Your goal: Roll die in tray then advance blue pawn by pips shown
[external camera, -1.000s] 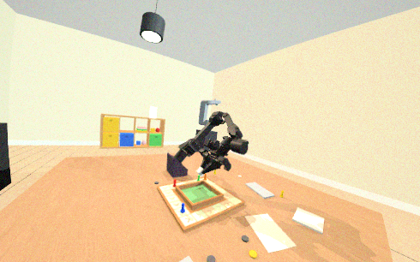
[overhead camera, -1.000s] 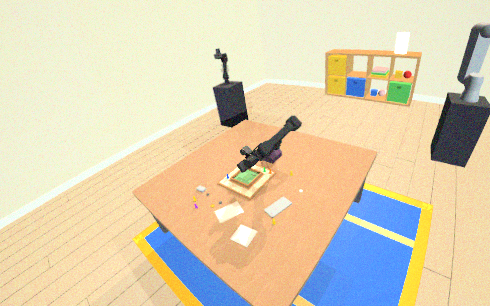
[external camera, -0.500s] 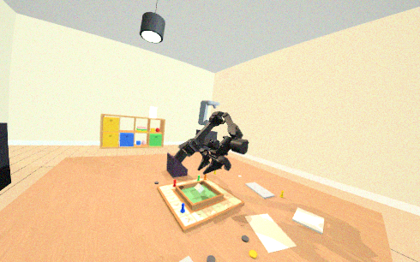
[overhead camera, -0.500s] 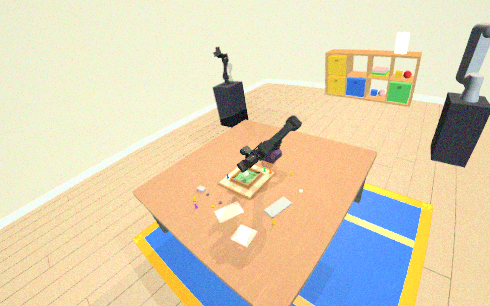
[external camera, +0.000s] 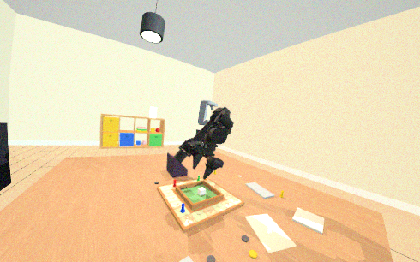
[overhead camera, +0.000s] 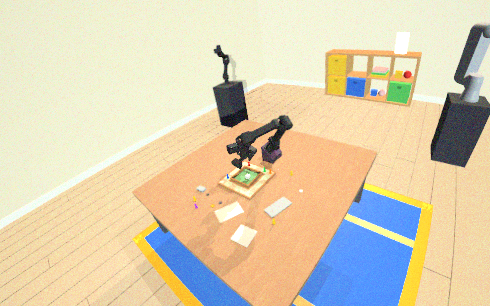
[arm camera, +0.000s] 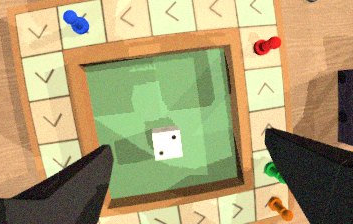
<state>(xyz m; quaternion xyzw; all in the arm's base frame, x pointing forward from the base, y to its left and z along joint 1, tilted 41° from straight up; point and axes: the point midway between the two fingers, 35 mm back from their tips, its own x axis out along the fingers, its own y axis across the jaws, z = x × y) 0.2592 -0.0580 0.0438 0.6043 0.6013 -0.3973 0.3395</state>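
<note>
Right now the blue pawn is 110 mm to the right of my gripper tip, 80 mm below it and 70 mm ahead of it. Round my gripper tip: white die (80 mm below, 20 mm to the left, 10 mm ahead); then green tray (100 mm below, 10 mm ahead); then red pawn (100 mm behind, 80 mm below, 60 mm to the right).
</note>
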